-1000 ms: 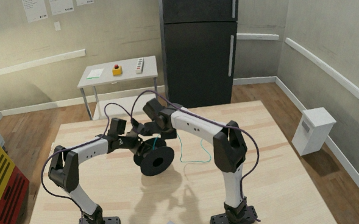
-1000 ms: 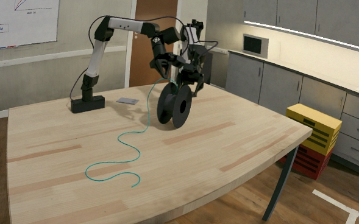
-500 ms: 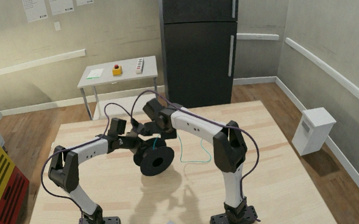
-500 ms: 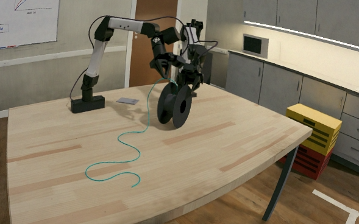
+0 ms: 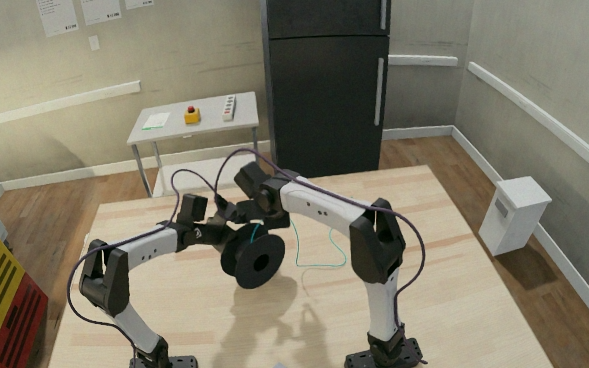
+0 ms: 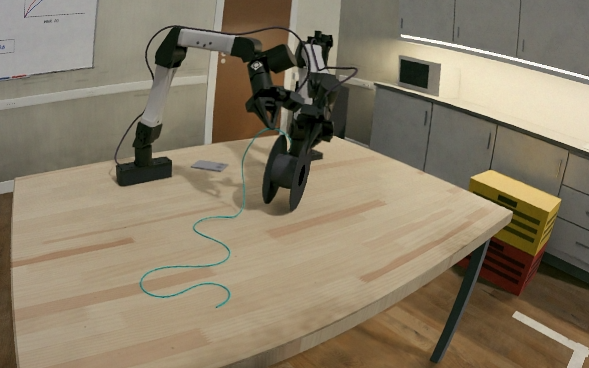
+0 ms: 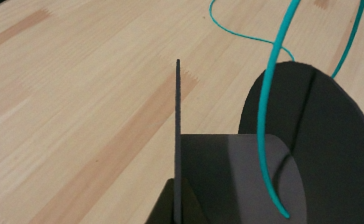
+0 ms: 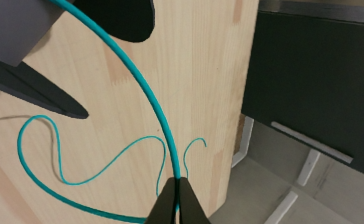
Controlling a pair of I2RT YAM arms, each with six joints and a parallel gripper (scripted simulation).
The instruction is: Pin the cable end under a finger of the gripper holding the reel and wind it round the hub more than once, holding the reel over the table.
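Observation:
Now: left hand 7 cm above the black reel, 4 cm to the left of it and 2 cm past it. Also, from my left hand: flat grey plate: 40 cm behind, 16 cm below, 11 cm to the right.

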